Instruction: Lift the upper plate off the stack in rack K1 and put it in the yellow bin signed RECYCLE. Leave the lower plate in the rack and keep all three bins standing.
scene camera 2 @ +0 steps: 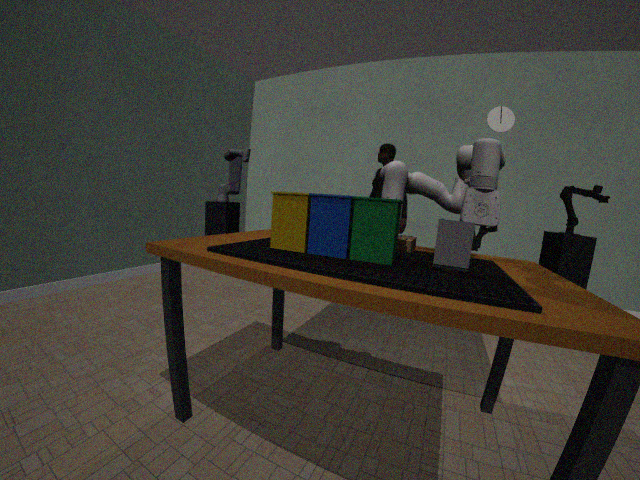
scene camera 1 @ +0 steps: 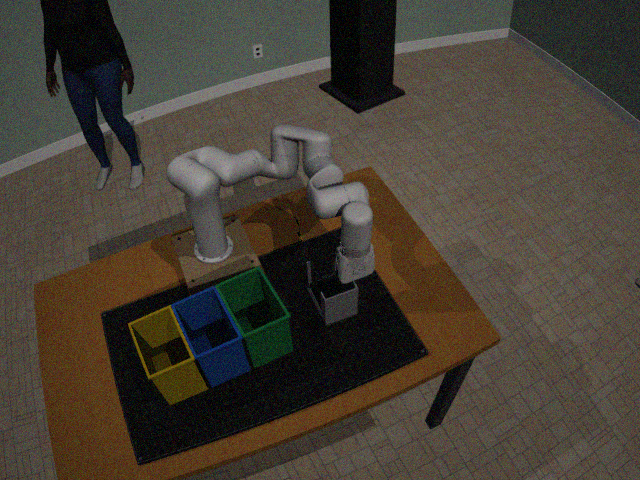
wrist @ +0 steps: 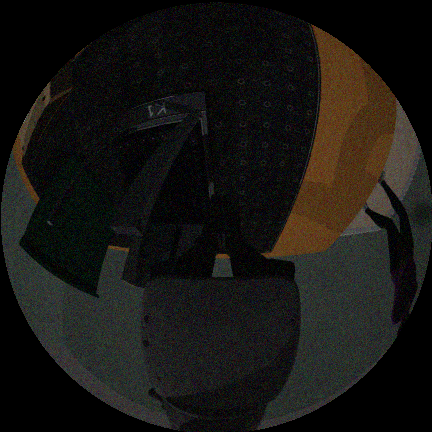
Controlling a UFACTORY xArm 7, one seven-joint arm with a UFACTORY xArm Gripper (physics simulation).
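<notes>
Rack K1 is a grey, open-topped holder standing upright. Its inside is very dark and neither plate can be made out. My gripper is shut with nothing between its fingers. In scene camera 2 its dark fingers show just right of the rack's front panel; in the wrist view they are at the rack's right side. Whether they touch it cannot be told. In scene camera 1 the hand hides the fingers. The yellow bin stands upright at the left end of the bin row; its sign does not show.
The blue bin and green bin stand upright beside it, between the yellow bin and the rack. All stand on a black mat on the wooden table. A person stands behind the table.
</notes>
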